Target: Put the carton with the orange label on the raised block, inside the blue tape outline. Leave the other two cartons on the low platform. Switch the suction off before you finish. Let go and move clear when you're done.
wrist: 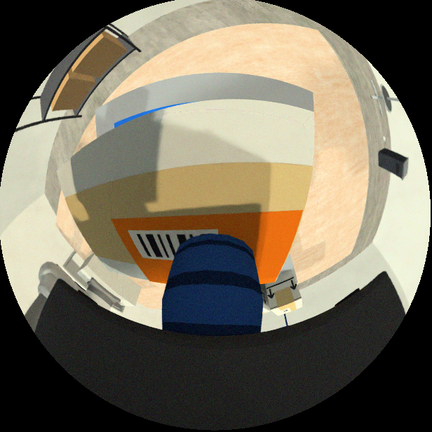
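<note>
The carton with the orange label (210, 187) fills the middle of the wrist view, with a tan top, a pale side and a barcode on its label. My suction cup (215, 250) is pressed on the orange label and holds the carton. The raised block (250, 86) shows as a grey strip beyond the carton's far side. A short stretch of blue tape outline (150, 113) shows on it at the left; the carton hides the rest. Whether the carton touches the block is hidden. The other two cartons and the low platform cannot be made out surely.
A shelf rack with brown boxes (100, 54) stands at the upper left. A dark box (393, 163) is at the right. A small box with black arrows (285, 298) shows at the lower right. Grey metal equipment (102, 292) shows at the lower left.
</note>
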